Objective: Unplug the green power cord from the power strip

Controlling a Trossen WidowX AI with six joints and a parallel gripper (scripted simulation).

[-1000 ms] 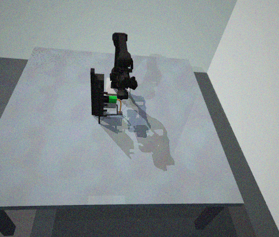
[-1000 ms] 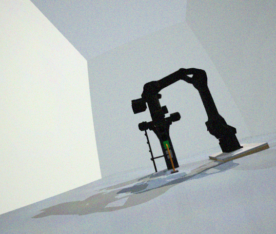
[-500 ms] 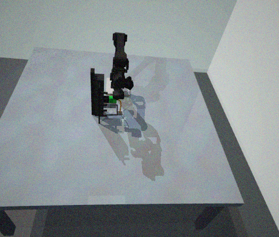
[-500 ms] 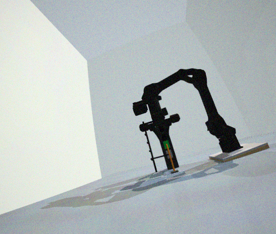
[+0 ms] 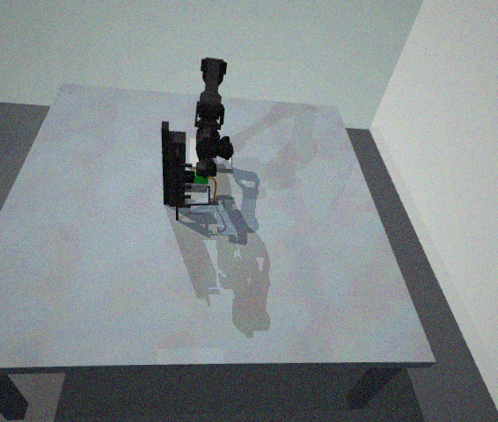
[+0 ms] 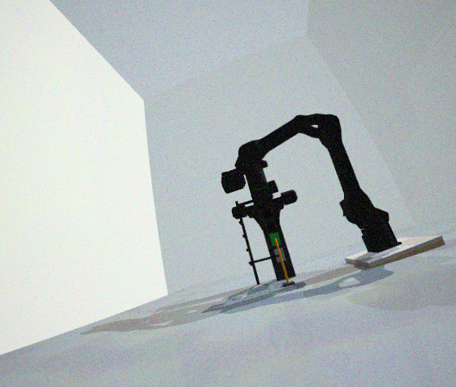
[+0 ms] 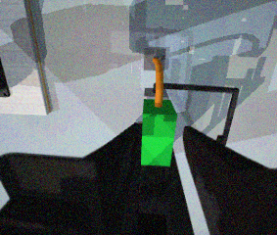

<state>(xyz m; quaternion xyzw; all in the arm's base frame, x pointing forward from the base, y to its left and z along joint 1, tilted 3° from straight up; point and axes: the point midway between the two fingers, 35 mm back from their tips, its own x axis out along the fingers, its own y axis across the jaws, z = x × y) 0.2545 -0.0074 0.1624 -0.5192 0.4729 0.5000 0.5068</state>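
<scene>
Now: the green plug 3 cm to the right of my gripper tip and 1 cm below it.
</scene>
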